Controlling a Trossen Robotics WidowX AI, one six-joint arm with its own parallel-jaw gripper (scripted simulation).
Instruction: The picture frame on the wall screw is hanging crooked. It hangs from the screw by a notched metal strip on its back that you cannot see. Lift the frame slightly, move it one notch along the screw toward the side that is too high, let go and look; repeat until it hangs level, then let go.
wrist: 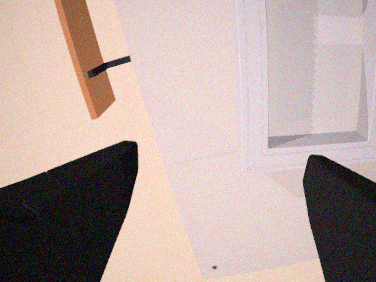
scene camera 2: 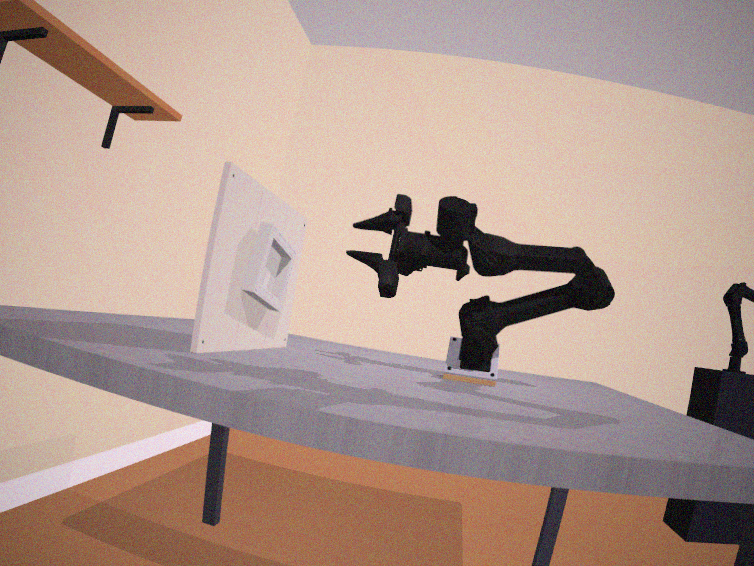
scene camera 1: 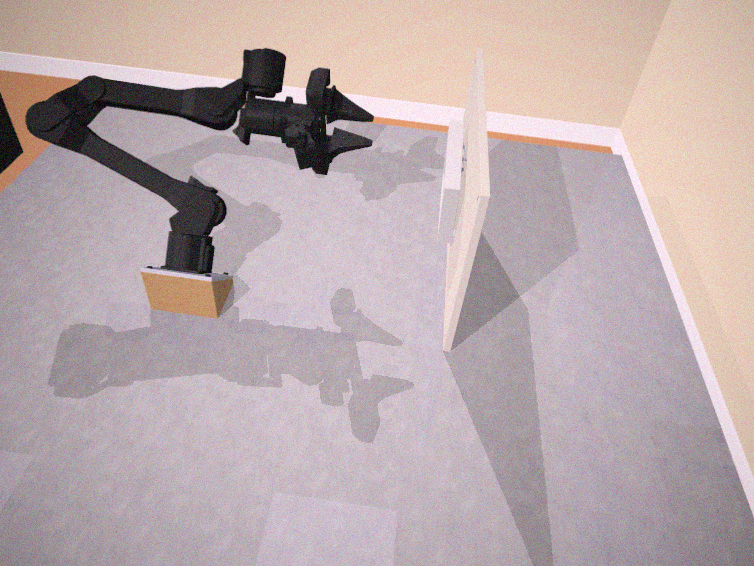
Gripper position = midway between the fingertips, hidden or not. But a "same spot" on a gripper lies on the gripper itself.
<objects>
My gripper shows in the wrist view, in scene camera 2 and in scene camera 1 (372, 131). A pale picture frame shows in the wrist view (298, 77), in scene camera 2 (272, 258) and in scene camera 1 (451, 182). One and the same spot on a cream wall board: (scene camera 1: 474, 197) is (scene camera 2: 299, 231). The same spot on my gripper: (wrist: 71, 216) is (scene camera 2: 375, 229).
</objects>
